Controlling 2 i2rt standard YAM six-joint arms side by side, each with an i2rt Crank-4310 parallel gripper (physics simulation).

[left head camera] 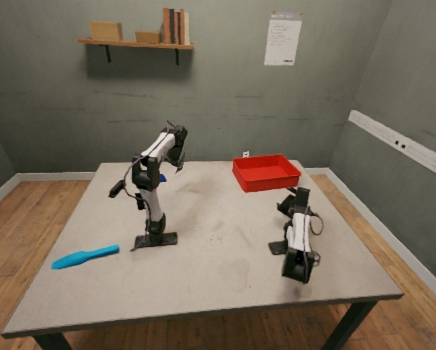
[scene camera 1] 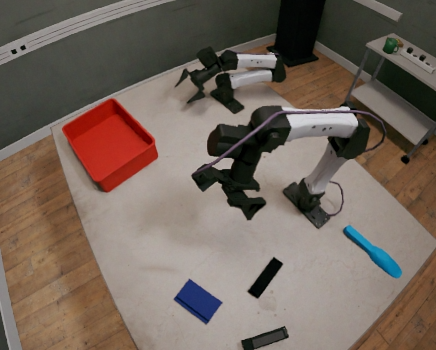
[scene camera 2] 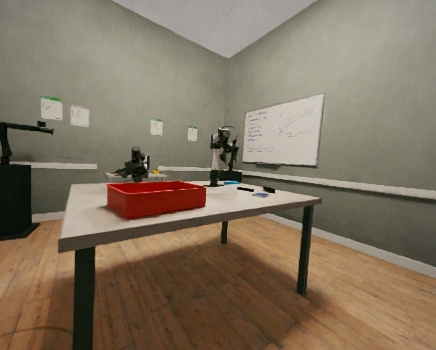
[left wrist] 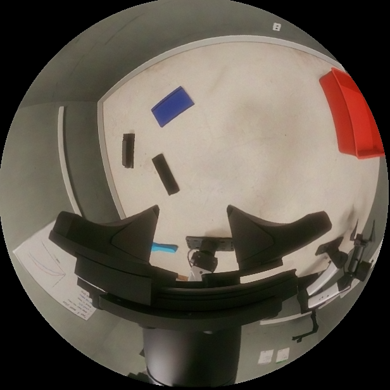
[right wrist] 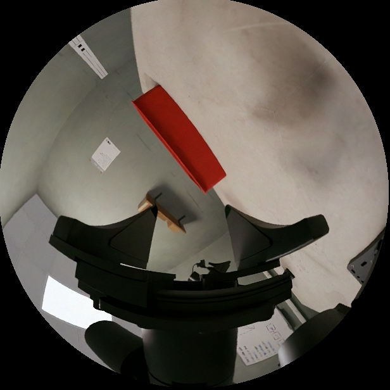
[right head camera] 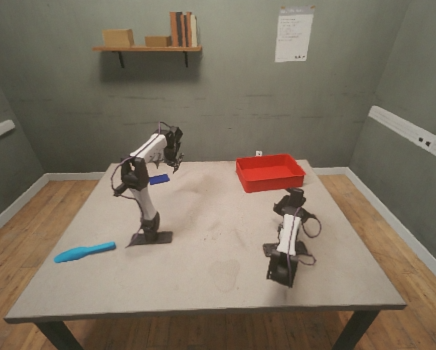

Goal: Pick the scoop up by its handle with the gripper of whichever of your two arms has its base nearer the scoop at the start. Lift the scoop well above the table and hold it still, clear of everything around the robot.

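Places are measured from the left arm's base along level axes (x ahead, y left, z up), in centimetres.
Where they show: left gripper, fingertip midpoint: (left head camera: 167,170) (scene camera 1: 240,209) (scene camera 2: 231,163) (right head camera: 165,170); right gripper, fingertip midpoint: (left head camera: 282,196) (scene camera 1: 180,95) (scene camera 2: 144,172) (right head camera: 280,196); left arm's base, origin of the base link: (left head camera: 156,240) (scene camera 1: 305,205) (scene camera 2: 213,186) (right head camera: 152,238); right arm's base, origin of the base link: (scene camera 1: 226,100).
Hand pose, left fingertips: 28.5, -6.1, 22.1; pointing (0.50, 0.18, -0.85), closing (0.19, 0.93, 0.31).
Note:
Each offset is from my left fingertips to the top centre of the thing, as dx, dy, dz.
The blue scoop @[-34.7, +35.3, -18.6] (left head camera: 82,257) (right head camera: 82,253) (scene camera 1: 373,251) lies flat on the table, left of the left arm's base in both head views. Its narrow handle points towards that base and its wide end points away. Part of the scoop (left wrist: 165,248) shows beyond a finger in the left wrist view. My left gripper (left wrist: 192,206) (scene camera 1: 251,202) is open and empty, pointing down high above the table, on the far side of its base from the scoop. My right gripper (right wrist: 190,206) (scene camera 1: 182,94) is open and empty, above the table near its own base and far from the scoop.
A red bin @[+19.7, -64.3, -12.4] (left head camera: 267,184) (right head camera: 270,184) (scene camera 1: 131,172) stands at the back right in the head views. A dark blue block @[+23.1, +10.1, -21.0] (scene camera 1: 198,301) (left wrist: 173,106), a black bar @[+1.3, +17.0, -20.1] (scene camera 1: 265,277) (left wrist: 166,174) and a dark grey piece @[+13.6, +31.7, -18.1] (scene camera 1: 265,338) (left wrist: 128,150) lie left of the bin in the left wrist view.

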